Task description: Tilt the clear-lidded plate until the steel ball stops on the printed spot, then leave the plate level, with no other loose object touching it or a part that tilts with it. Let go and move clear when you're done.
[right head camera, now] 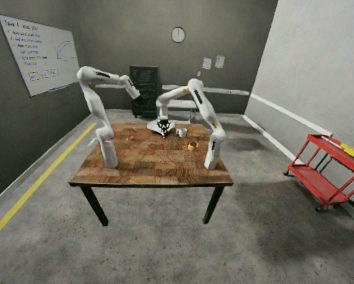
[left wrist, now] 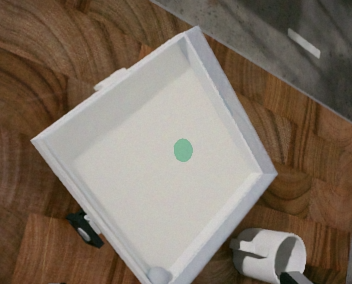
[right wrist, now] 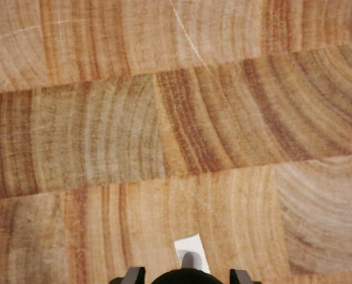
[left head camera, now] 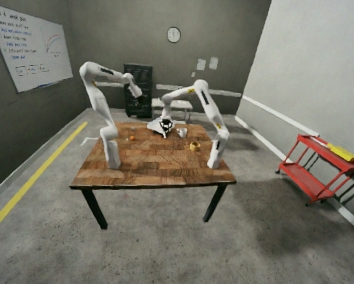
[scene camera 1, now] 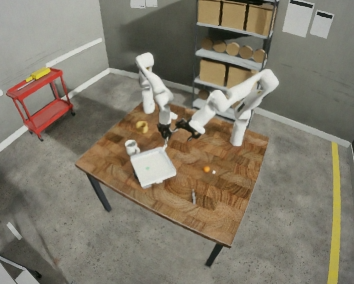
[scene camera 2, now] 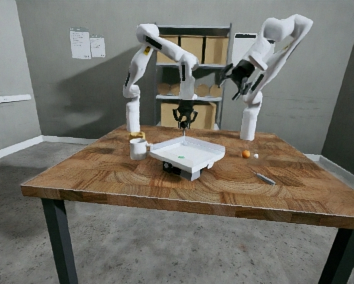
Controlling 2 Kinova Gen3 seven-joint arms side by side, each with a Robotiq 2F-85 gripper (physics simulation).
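The white square plate (scene camera 1: 160, 162) (scene camera 2: 200, 155) (left wrist: 227, 100) stands on its base; I cannot tell whether it is level. Its printed green spot (left wrist: 183, 150) (scene camera 1: 147, 168) (scene camera 2: 181, 157) is bare. The steel ball (left wrist: 159, 274) sits in the bottom corner in the left wrist view, away from the spot. My right gripper (scene camera 2: 185, 127) (right wrist: 187, 275) is shut on a black knob above the grey post (scene camera 2: 184, 134) at the plate's corner; the knob partly hides the post in the right wrist view. My left gripper (scene camera 2: 230, 89) (scene camera 1: 182, 134) is open and empty, high above the table.
A white mug (scene camera 1: 131, 147) (scene camera 2: 138, 149) (left wrist: 270, 255) stands close beside the plate, with a narrow gap in the left wrist view. A yellow ring (scene camera 1: 145, 128), an orange ball (scene camera 1: 206, 169) (scene camera 2: 245, 154), a small white ball (scene camera 1: 214, 172) and a grey tool (scene camera 1: 194, 196) (scene camera 2: 265, 178) lie on the table.
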